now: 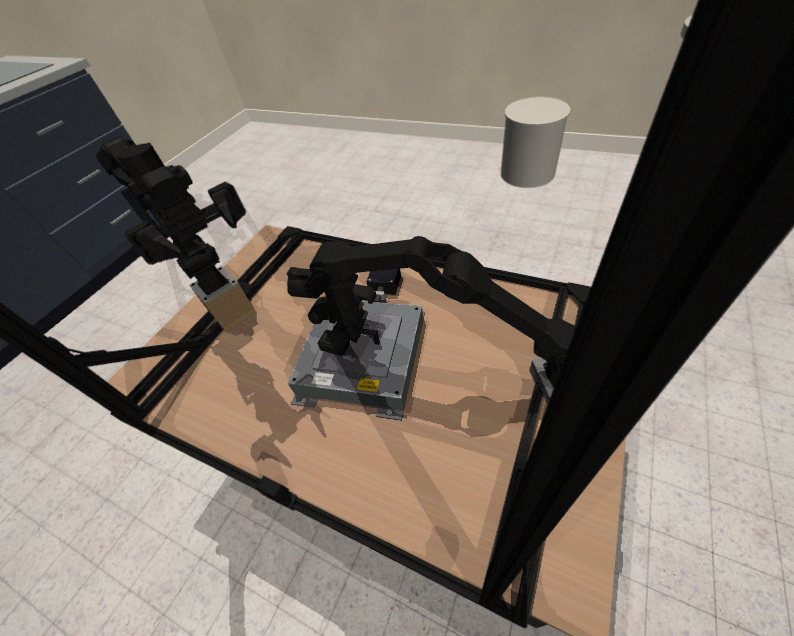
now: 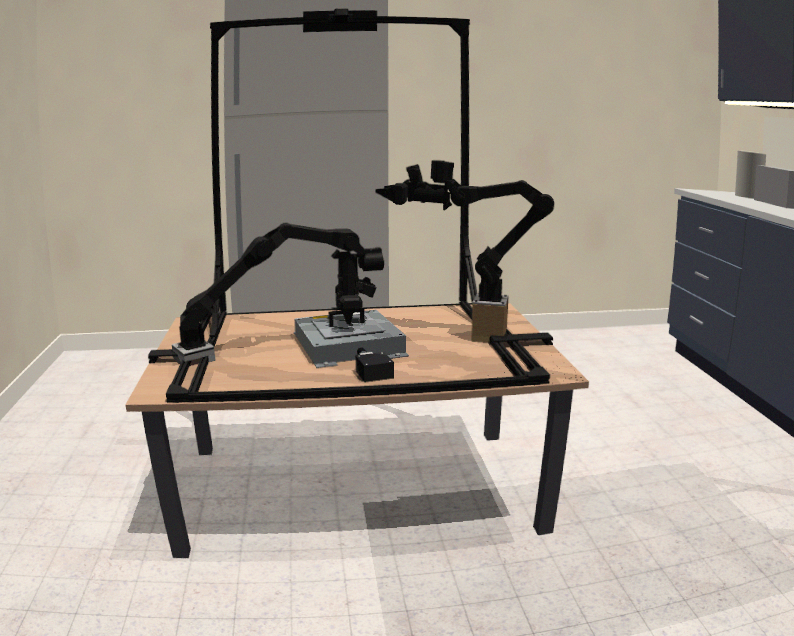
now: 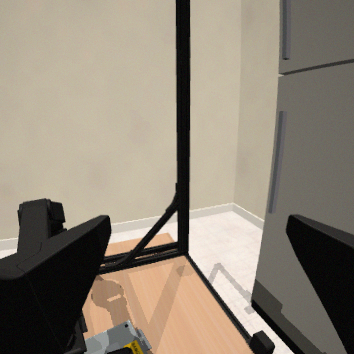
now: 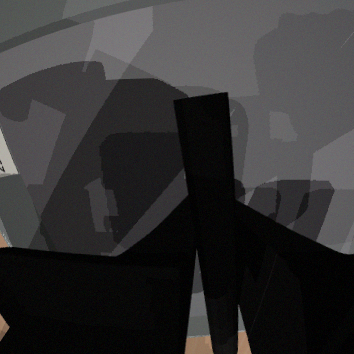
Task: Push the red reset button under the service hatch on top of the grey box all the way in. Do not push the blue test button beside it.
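Note:
The grey box (image 1: 402, 372) (image 2: 332, 351) (image 3: 112, 340) sits in the middle of the wooden table (image 1: 344, 467) (image 2: 432, 353). My right gripper (image 1: 337, 341) (image 2: 347, 313) (image 4: 206, 203) reaches straight down onto the hatch (image 1: 391, 337) on top of the box. It is shut on the hatch's black handle (image 4: 205, 158), which stands as a dark bar between the fingers. My left gripper (image 1: 226, 203) (image 2: 386, 192) (image 3: 199, 223) is open and empty, held high above the table, away from the box.
A small black block (image 2: 373, 365) (image 1: 386, 278) (image 3: 261, 342) lies on the table beside the box. The black frame posts (image 1: 615, 316) (image 3: 182, 140) rise at the table's edges. A grey bin (image 1: 535, 141), a blue cabinet (image 2: 694, 271) and a fridge (image 3: 316, 175) stand around the table.

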